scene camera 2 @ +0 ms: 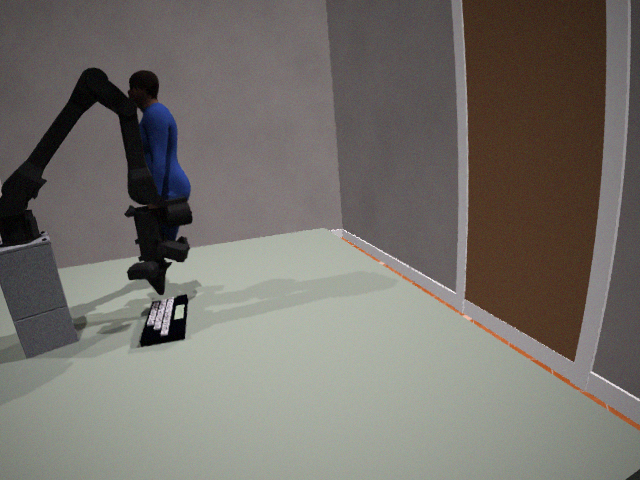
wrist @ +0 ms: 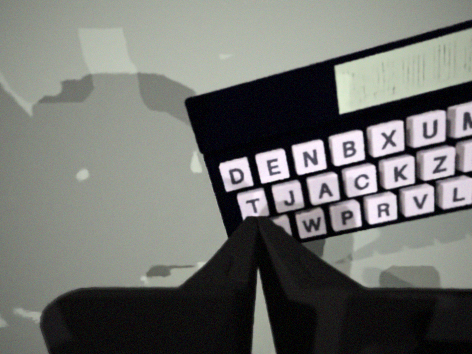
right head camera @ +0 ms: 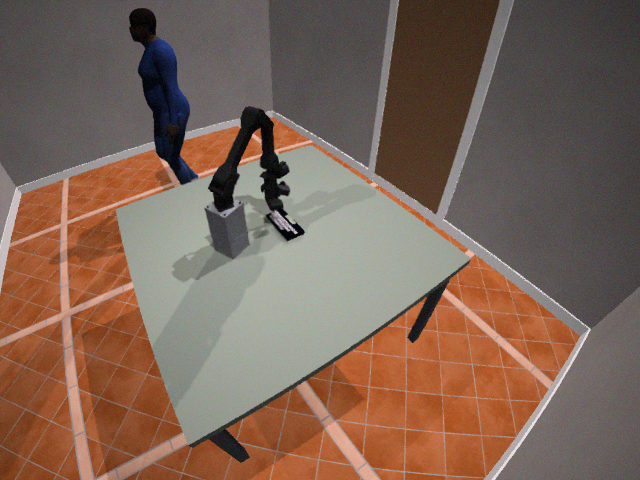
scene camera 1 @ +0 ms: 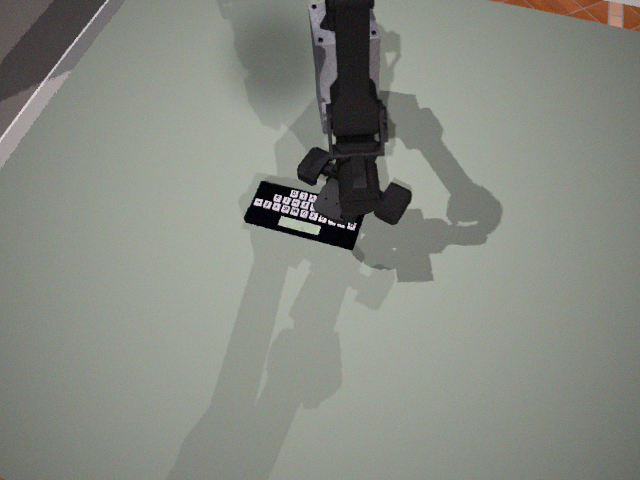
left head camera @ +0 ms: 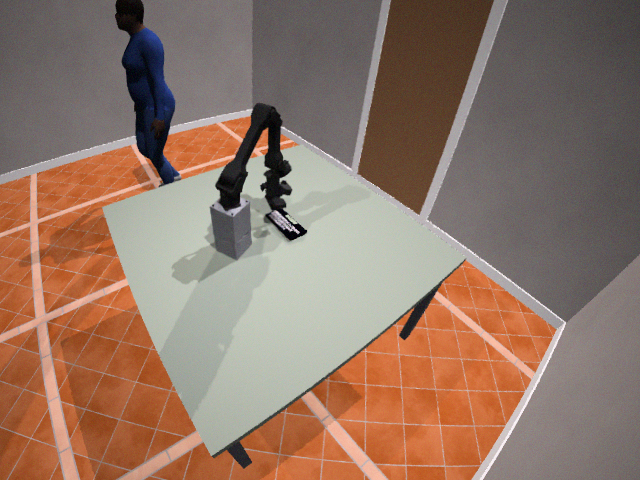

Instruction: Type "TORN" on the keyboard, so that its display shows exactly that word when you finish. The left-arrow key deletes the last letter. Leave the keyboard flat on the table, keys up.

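Note:
The black keyboard [left head camera: 285, 224] [right head camera: 284, 224] [scene camera 1: 303, 211] [scene camera 2: 165, 319] [wrist: 265, 117] lies flat on the table, keys up. Its pale display [scene camera 1: 299, 225] [scene camera 2: 179, 312] [wrist: 405, 70] shows faint streaks and no letters I can read; part is outside the wrist view. My gripper [left head camera: 278, 206] [right head camera: 276, 208] [scene camera 2: 161, 292] [wrist: 255, 225] is shut and empty, with its tips above the keyboard's T end. In the wrist view the tips overlap the lower edge of the T key [wrist: 253, 204] and mostly hide the key beside W. The R key [wrist: 383, 209] and N key [wrist: 310, 157] show to the right.
The arm's grey pedestal [left head camera: 231, 229] [right head camera: 227, 229] [scene camera 2: 38, 297] stands on the pale green table [left head camera: 310, 299] [right head camera: 310, 299] [scene camera 1: 155, 335] [scene camera 2: 310, 392], beside the keyboard. A person in blue [left head camera: 147, 77] [right head camera: 164, 82] [scene camera 2: 161, 139] is beyond the table. Arm shadows cross the tabletop.

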